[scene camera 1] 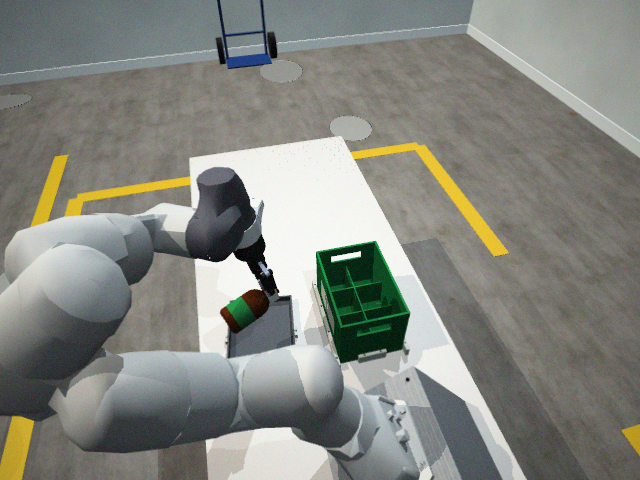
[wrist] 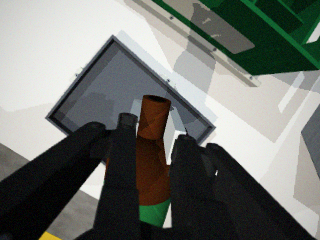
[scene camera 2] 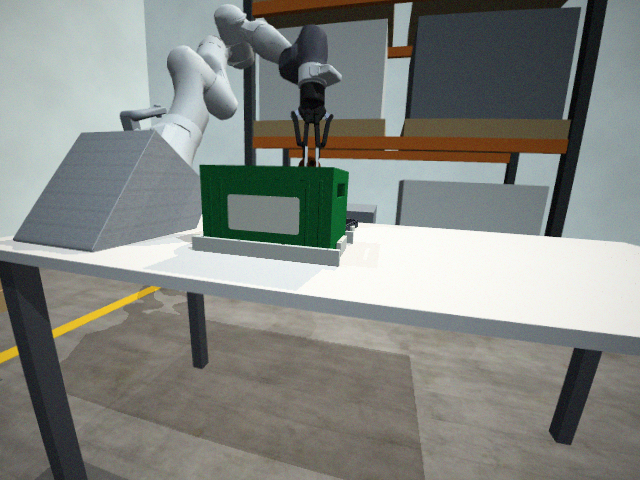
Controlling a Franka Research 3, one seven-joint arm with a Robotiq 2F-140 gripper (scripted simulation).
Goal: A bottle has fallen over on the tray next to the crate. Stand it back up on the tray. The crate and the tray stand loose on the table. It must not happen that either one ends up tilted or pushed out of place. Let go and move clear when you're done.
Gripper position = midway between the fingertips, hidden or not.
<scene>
I see my gripper (scene camera 2: 311, 169), a green crate (scene camera 1: 352, 289) and a bottle (scene camera 1: 247, 308).
The bottle shows as well in the wrist view (wrist: 152, 181). My gripper shows as well in scene camera 1 (scene camera 1: 271, 295) and in the wrist view (wrist: 152, 115).
</scene>
